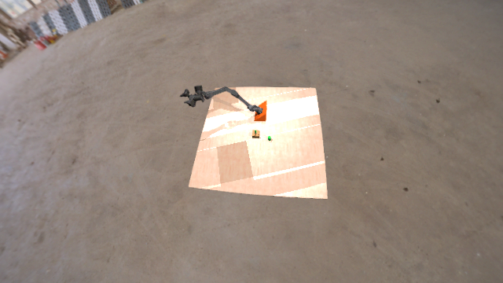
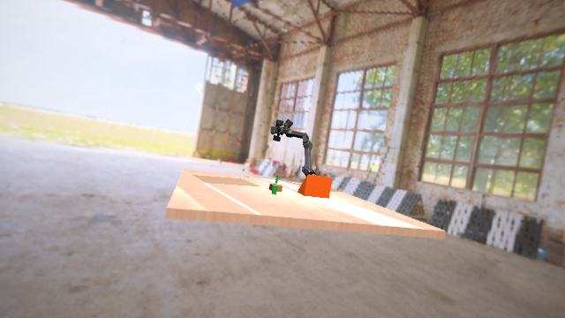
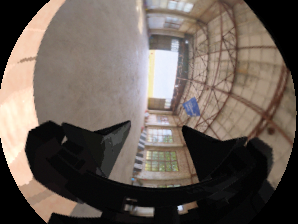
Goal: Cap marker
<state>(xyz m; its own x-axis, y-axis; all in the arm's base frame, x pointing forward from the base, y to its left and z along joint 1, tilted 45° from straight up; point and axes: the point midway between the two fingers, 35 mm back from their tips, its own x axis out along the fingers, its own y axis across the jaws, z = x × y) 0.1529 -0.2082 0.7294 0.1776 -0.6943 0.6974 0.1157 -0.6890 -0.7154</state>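
Right now my gripper tip is 83 cm to the right of the green marker cap, 41 cm above it and 10 cm short of it. The rest, counted from my gripper tip: wooden holder block 68 cm to the left, 42 cm below, 6 cm ahead.
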